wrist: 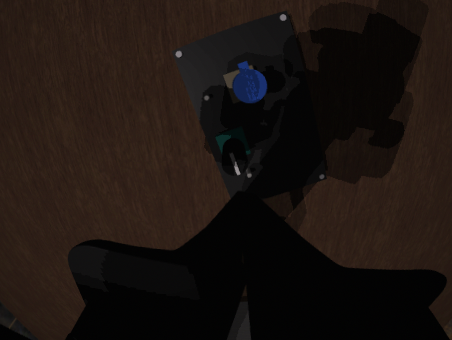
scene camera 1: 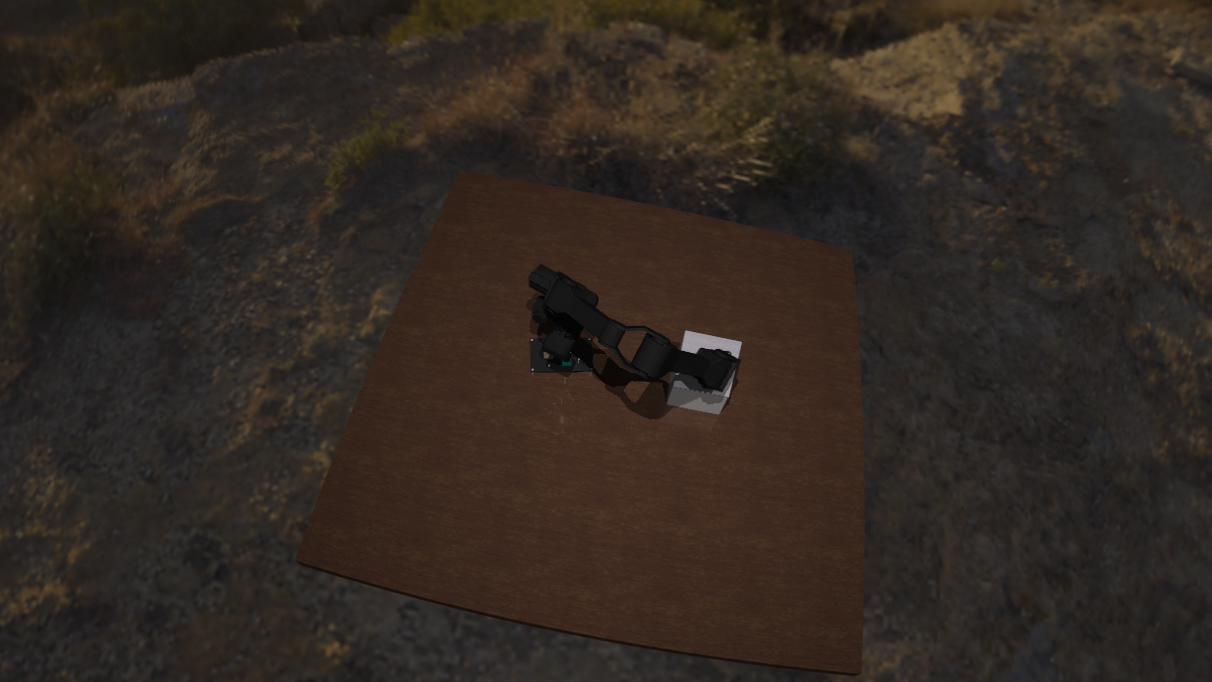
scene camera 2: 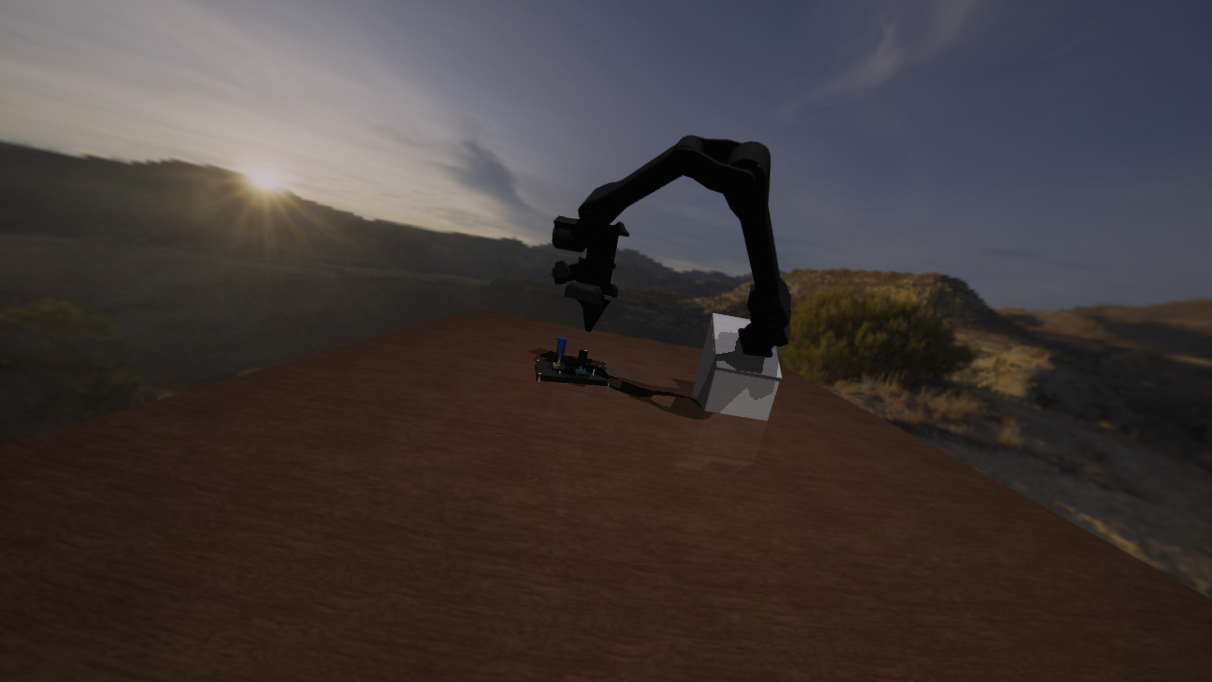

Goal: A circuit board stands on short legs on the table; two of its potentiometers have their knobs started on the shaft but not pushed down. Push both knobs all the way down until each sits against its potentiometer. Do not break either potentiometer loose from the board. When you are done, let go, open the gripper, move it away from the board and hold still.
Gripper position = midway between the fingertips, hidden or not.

Observation:
My gripper (scene camera 2: pixel 588 331) is shut and holds nothing. Also in view: a blue knob (wrist: pixel 249 85).
My gripper shows as well in the wrist view (wrist: pixel 244 200).

